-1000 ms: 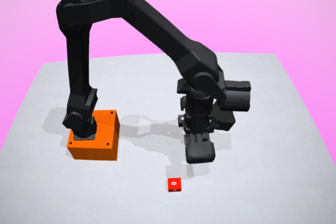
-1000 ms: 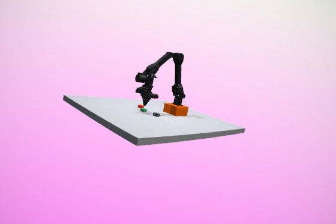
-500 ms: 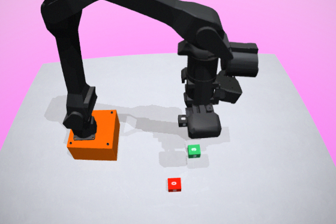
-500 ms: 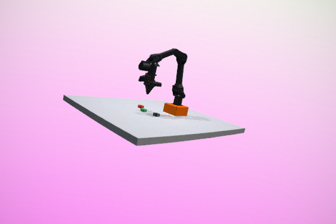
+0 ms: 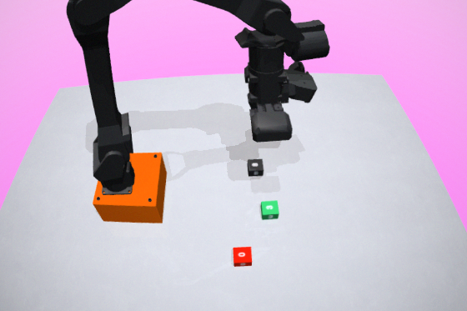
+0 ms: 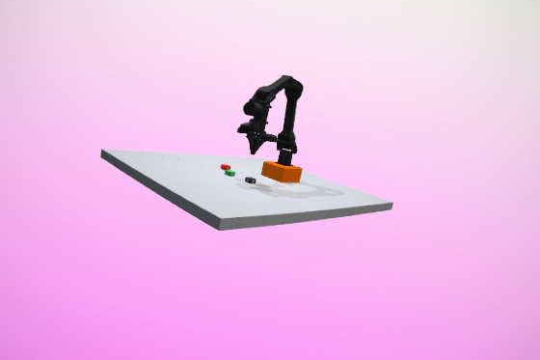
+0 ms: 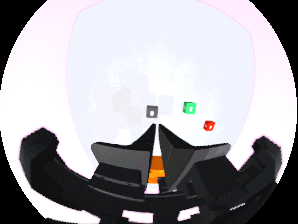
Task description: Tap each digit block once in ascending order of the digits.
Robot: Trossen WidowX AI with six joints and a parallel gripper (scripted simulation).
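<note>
The black block is 10 mm behind my gripper tip, 10 mm to the left of it and 110 mm below it. Round my gripper tip: green block 110 mm to the right, 110 mm below; red block 60 mm behind, 200 mm to the right, 110 mm below.
</note>
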